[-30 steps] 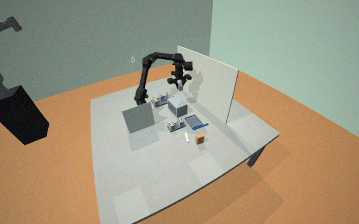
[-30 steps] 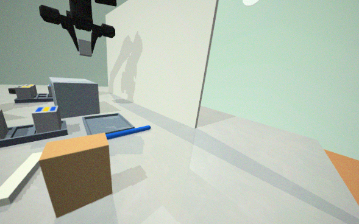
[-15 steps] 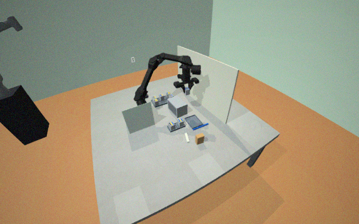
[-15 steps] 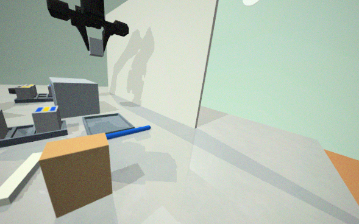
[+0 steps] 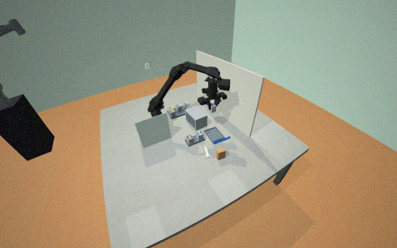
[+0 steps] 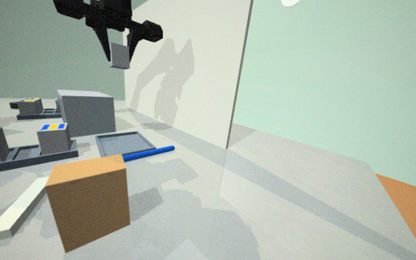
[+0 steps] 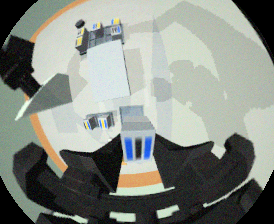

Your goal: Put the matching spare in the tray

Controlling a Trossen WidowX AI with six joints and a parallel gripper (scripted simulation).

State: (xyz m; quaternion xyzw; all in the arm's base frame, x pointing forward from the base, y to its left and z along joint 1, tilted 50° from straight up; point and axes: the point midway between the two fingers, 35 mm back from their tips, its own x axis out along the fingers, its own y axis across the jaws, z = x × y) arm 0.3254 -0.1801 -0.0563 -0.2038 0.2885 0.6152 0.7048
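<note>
The rack lies 180 mm below my gripper tip, 160 mm behind it and 20 mm to the right of it. From my gripper tip the other things lie so: mounted unit (140 mm to the left, 130 mm below, 50 mm behind); then wall panel (180 mm ahead, 130 mm to the left, 40 mm above).
</note>
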